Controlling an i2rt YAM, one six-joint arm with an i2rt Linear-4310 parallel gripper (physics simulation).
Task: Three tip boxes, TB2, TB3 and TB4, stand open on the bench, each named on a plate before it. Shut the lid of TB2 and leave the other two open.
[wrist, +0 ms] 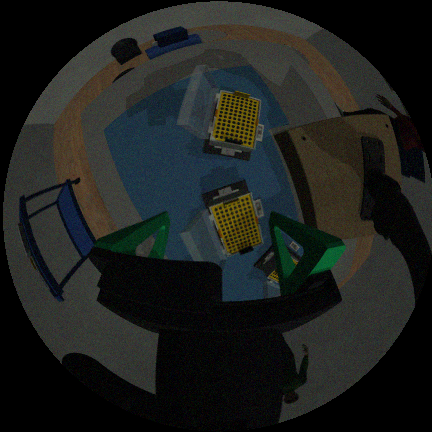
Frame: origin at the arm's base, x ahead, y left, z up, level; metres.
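Seen in the pictures: gripper, fingertip midpoint: (218,216); arm's base at its link origin: (373,180).
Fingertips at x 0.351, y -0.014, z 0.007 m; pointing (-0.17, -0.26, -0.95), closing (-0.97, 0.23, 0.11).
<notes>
Offsets run from my fingertips to a thing's top centre. "spot": to the spot under its first point. Level surfaces: height alone.
The middle tip box, TB2 {dx -0.037, dy +0.081, dz -0.125 m} (236,225), has a yellow perforated rack; its clear lid {spot: dx +0.034, dy +0.068, dz -0.107 m} (202,237) stands open on the left side. Its small white name plate {spot: dx -0.104, dy +0.074, dz -0.197 m} (258,207) is on the right, too blurred to read surely. The upper box, TB3 {dx -0.083, dy -0.134, dz -0.125 m} (236,120), is open, with its clear lid (194,102) at the left and its plate {spot: dx -0.145, dy -0.106, dz -0.198 m} (259,132) at the right. The third box, TB4 {dx -0.158, dy +0.271, dz -0.125 m} (274,274), is partly hidden by the right green finger; its plate (294,245) shows between the finger's bars. My gripper (218,216) is open and empty, its fingertips in view on either side of TB2.
The boxes stand on a blue mat {dz -0.200 m} (145,165). A brown board-like block (335,190) with a dark bar (372,165) stands to the right. A blue-framed rack (44,201) is at the left. A blue item (172,45) and a dark round object (125,50) are at the top left.
</notes>
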